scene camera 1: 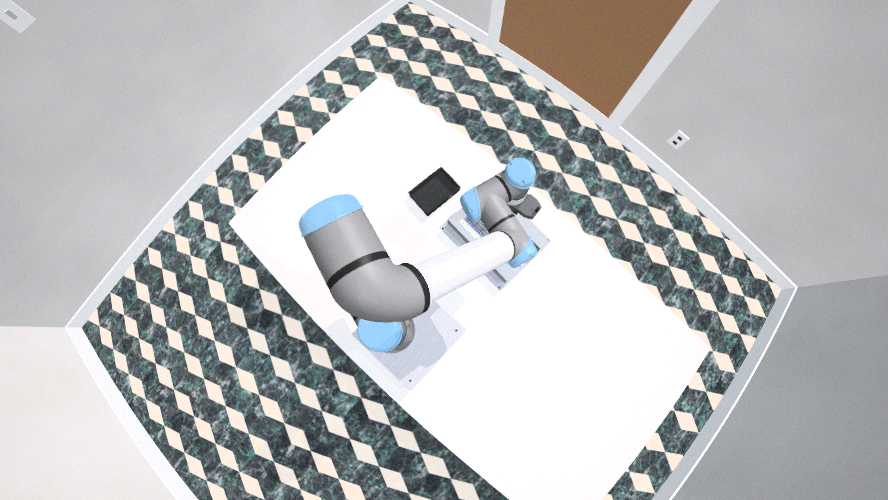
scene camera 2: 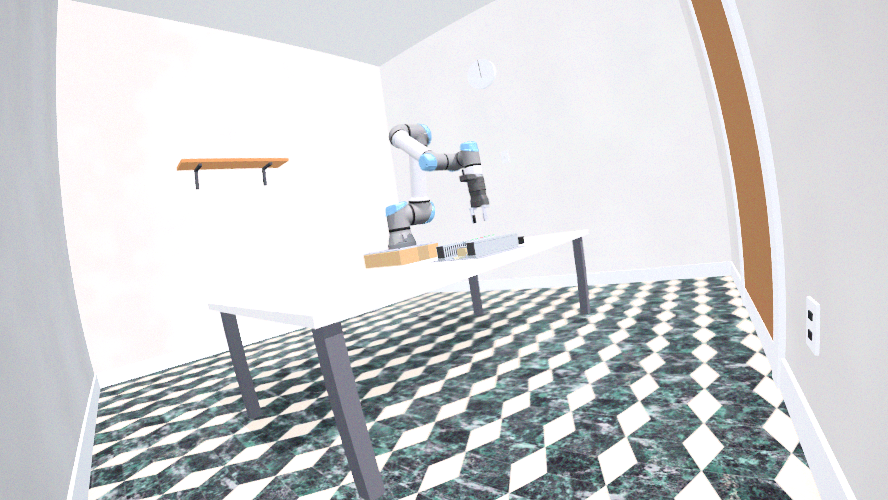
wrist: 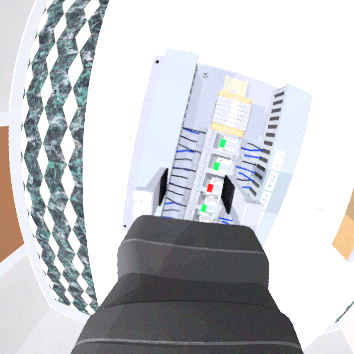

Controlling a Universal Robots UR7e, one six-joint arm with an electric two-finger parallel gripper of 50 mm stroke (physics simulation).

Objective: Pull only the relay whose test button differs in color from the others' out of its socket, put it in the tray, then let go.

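Frame: origin at the arm's base, x left, y back, z up, level; millimetres.
Where they show: gripper, fingertip midpoint: (scene camera 2: 480,222) (wrist: 194,182); arm's base, origin of the base link: (scene camera 2: 402,247).
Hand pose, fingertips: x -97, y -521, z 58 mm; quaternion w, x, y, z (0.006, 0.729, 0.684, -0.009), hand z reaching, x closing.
Note:
Things, the pixels of their top centre, and the offset from my fingertips. "spot": a spot on its surface instead. Level surfaces: height alone.
- relay with the red test button, middle of its top: (wrist: 215,189) dy +28, dx +26, dz -64 mm
- black tray, surface spot: (scene camera 1: 434,191) spot: dy +31, dx +294, dz -130 mm
- white table, its level: dz -133 mm
- beige-ended terminal block, middle of its top: (wrist: 232,115) dy +47, dx -69, dz -86 mm
The relay with the red test button (wrist: 210,188) sits in its socket in the row, in the wrist view. The other relays in view have green buttons: two (wrist: 223,143) (wrist: 217,165) above it and one (wrist: 204,208) below it, partly hidden by the gripper body. My gripper (wrist: 194,182) (scene camera 2: 479,218) is open and empty, pointing down above the panel. Its fingers appear either side of the red-button relay in the wrist view, with a gap of height in scene camera 2. The black tray (scene camera 1: 434,191) is empty, beside the panel in scene camera 1, where the arm hides the fingers.
The panel (wrist: 142,135) (scene camera 2: 497,245) (scene camera 1: 541,240) lies on the white table (scene camera 1: 559,372). Grey wiring ducts (wrist: 181,90) (wrist: 295,107) flank the relay row, with blue and black wires between. A beige-ended terminal block (wrist: 231,114) stands above the row. The robot's base plate (scene camera 1: 434,347) is at the table edge.

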